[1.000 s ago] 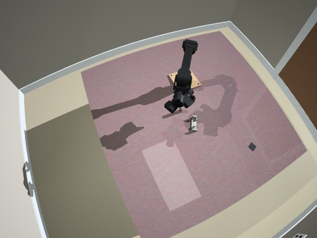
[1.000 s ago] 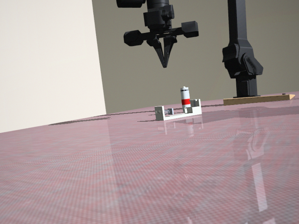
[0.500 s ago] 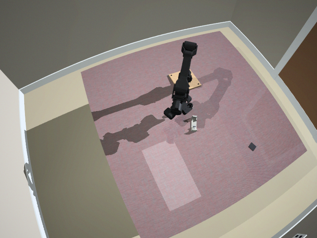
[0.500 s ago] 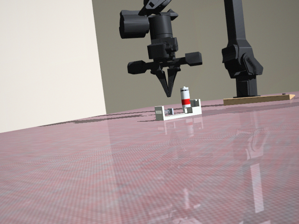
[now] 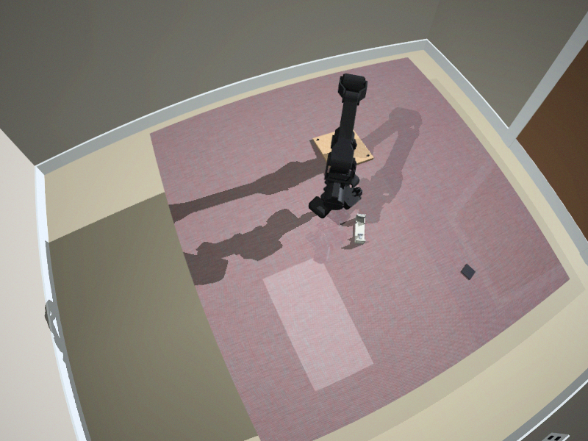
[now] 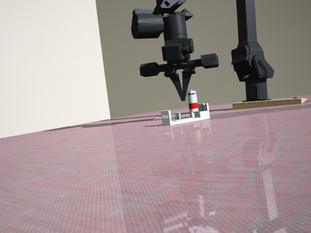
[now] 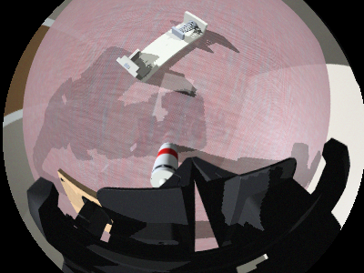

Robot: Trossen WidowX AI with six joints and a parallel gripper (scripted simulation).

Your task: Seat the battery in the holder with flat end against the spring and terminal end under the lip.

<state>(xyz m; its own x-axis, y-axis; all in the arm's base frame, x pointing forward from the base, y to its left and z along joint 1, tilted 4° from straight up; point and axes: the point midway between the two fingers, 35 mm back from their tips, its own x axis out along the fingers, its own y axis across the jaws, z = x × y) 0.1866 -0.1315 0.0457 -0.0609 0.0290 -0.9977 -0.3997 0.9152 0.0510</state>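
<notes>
My gripper tip is 2 cm to the right of the battery, 1 cm past it and 1 cm above it.
</notes>
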